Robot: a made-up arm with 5 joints. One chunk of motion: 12 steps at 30 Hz.
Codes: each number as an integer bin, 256 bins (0 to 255) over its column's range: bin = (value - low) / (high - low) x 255, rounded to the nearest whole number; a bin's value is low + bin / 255 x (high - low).
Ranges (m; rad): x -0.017..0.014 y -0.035..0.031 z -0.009..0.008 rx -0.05..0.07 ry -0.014..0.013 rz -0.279..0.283
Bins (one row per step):
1: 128 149 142 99 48 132
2: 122 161 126 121 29 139
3: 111 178 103 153 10 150
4: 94 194 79 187 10 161
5: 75 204 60 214 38 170
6: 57 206 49 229 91 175
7: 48 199 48 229 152 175
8: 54 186 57 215 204 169
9: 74 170 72 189 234 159
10: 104 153 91 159 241 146
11: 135 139 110 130 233 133
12: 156 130 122 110 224 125
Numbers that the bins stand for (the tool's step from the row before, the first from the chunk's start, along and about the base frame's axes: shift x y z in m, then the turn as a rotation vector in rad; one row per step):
1: -0.00144 0.00356 0.00047 -0.00341 -0.00892 0.01192
2: -0.00217 0.00667 -0.00060 0.00694 -0.01093 0.02735
3: -0.00351 0.01107 -0.00213 0.02200 -0.01294 0.05159
4: -0.00557 0.01521 -0.00373 0.03800 -0.01294 0.07583
5: -0.00788 0.01780 -0.00500 0.05071 -0.00998 0.09567
6: -0.01007 0.01832 -0.00573 0.05776 -0.00436 0.10669
7: -0.01116 0.01651 -0.00580 0.05776 0.00209 0.10669
8: -0.01044 0.01314 -0.00520 0.05118 0.00760 0.09346
9: -0.00800 0.00900 -0.00420 0.03894 0.01078 0.07142
10: -0.00436 0.00460 -0.00293 0.02482 0.01152 0.04277
11: -0.00059 0.00098 -0.00167 0.01118 0.01067 0.01412
12: 0.00196 -0.00135 -0.00087 0.00176 0.00972 -0.00351

